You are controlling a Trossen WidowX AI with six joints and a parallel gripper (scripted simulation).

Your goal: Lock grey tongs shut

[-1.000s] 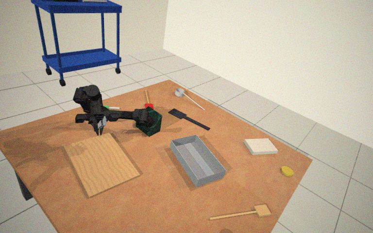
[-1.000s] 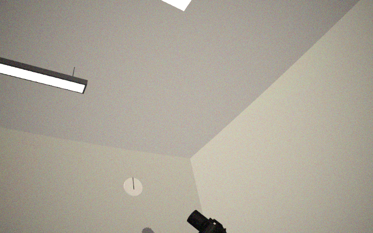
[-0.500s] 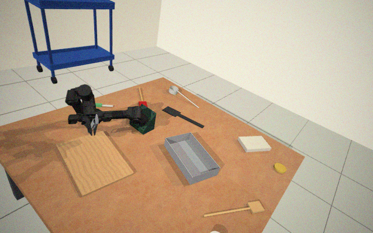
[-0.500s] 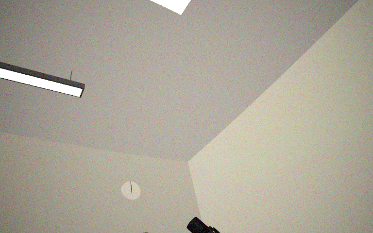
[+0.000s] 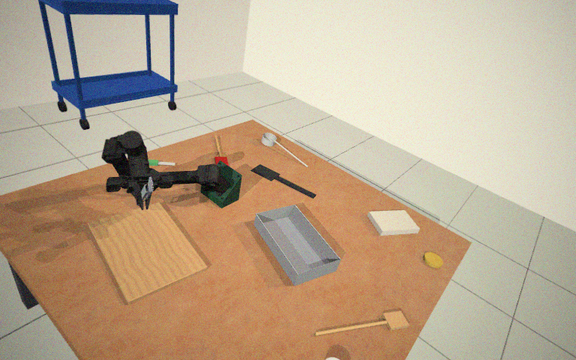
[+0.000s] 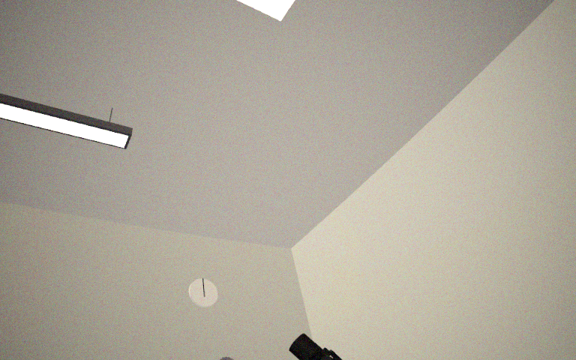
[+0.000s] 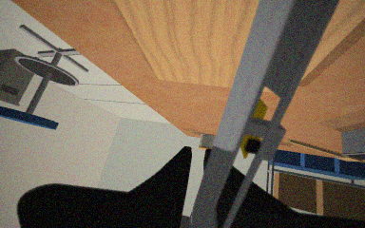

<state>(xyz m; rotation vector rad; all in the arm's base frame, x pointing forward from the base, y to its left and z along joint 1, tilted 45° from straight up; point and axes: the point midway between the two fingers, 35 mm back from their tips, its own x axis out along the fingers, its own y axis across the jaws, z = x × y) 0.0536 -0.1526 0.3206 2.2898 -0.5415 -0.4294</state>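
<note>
The wooden board is 15 cm below my gripper tip. Also, from my gripper tip: yellow lock piece (6 cm behind, 2 cm to the left, 1 cm below); grey roasting tin (42 cm to the left, 27 cm ahead, 13 cm below); red-headed tool (53 cm to the left, 37 cm behind, 15 cm below).
</note>
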